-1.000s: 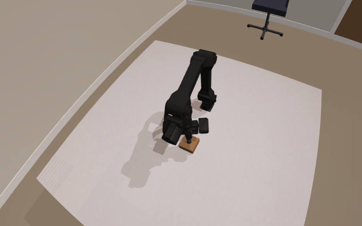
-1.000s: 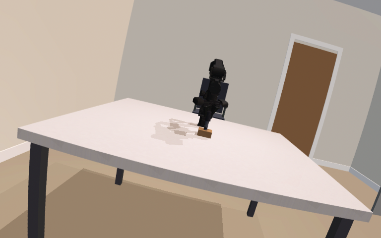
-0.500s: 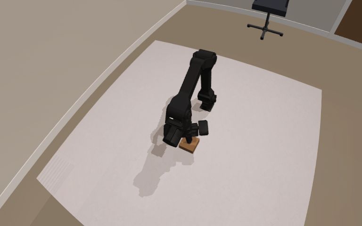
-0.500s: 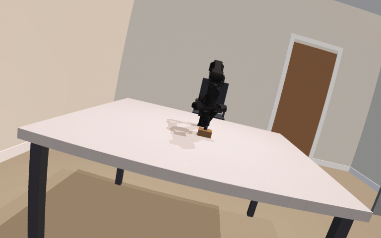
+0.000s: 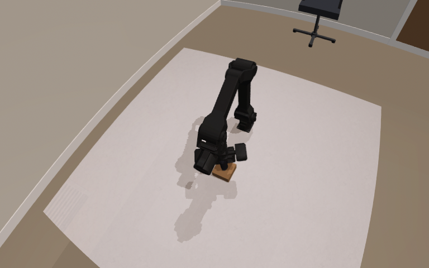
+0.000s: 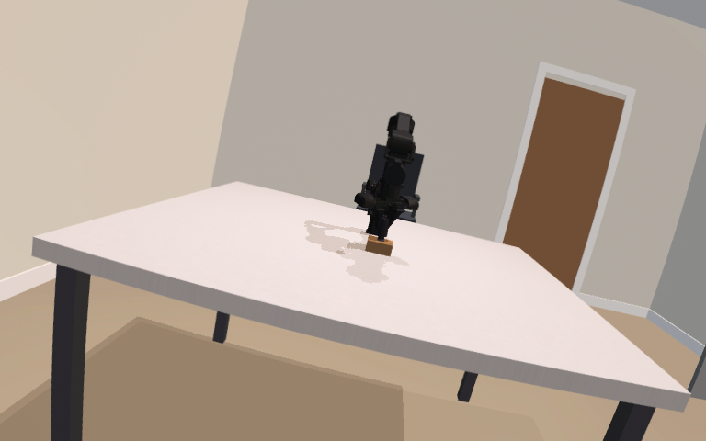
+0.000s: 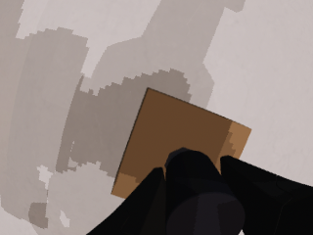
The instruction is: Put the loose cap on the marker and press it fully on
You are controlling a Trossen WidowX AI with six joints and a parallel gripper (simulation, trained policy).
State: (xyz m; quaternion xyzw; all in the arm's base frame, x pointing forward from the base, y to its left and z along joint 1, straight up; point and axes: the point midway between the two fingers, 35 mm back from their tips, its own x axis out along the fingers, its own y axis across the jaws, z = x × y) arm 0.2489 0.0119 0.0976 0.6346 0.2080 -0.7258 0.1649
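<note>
Right now the black cap is 1 cm ahead of my gripper tip and 1 cm above it. Round my gripper tip: brown holder block (1 cm ahead, 5 cm below).
</note>
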